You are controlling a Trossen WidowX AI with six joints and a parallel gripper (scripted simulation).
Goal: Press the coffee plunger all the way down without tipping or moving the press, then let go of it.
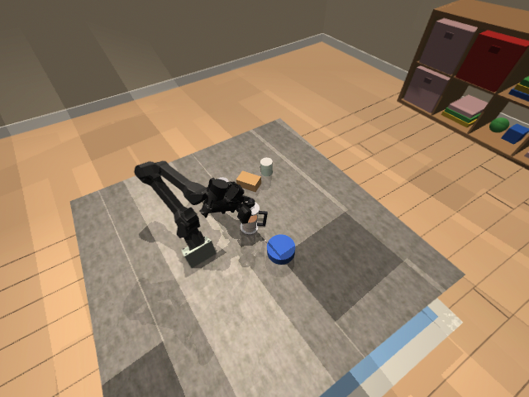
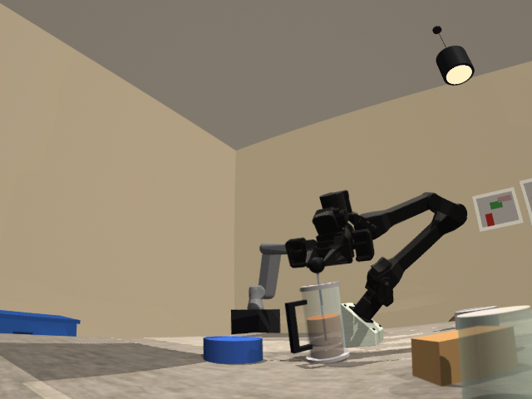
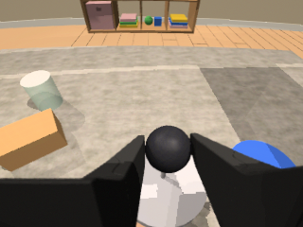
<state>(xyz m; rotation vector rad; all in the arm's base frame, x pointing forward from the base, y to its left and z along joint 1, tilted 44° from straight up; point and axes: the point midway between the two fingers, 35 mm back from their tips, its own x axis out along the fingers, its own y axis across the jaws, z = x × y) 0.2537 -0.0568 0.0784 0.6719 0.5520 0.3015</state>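
My gripper tip is now 90 mm above the glass coffee press and 10 mm to the left of it. The rest, counted from my gripper tip: blue disc (170 mm to the right, 160 mm below, 40 mm ahead); orange block (250 mm to the left, 160 mm below, 90 mm ahead); grey cylinder (270 mm to the left, 150 mm below, 50 mm behind).
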